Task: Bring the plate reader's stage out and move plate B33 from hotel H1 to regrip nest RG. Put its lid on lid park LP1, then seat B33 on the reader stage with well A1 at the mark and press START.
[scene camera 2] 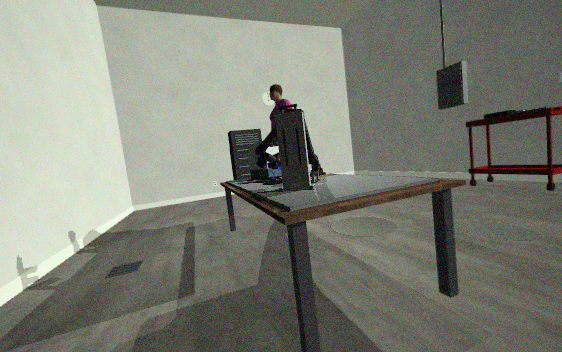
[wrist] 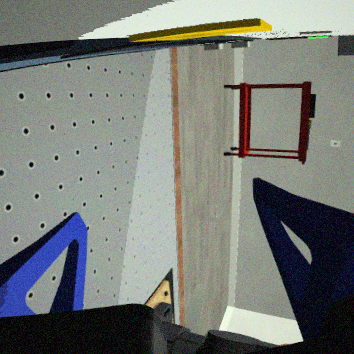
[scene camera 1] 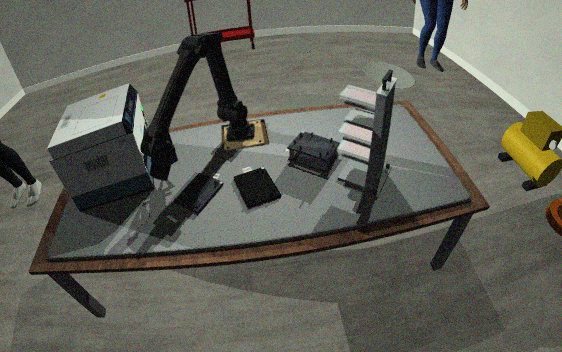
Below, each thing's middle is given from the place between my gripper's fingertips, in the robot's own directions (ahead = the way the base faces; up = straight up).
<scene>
Right now the yellow warning mark (wrist: 257, 24) is 70 mm ahead of my hand, 60 mm to the right of it and 40 mm above it. The rest, counted from my hand: plate reader (scene camera 1: 128, 161) 20 mm ahead, 270 mm to the right, 20 mm above.
</scene>
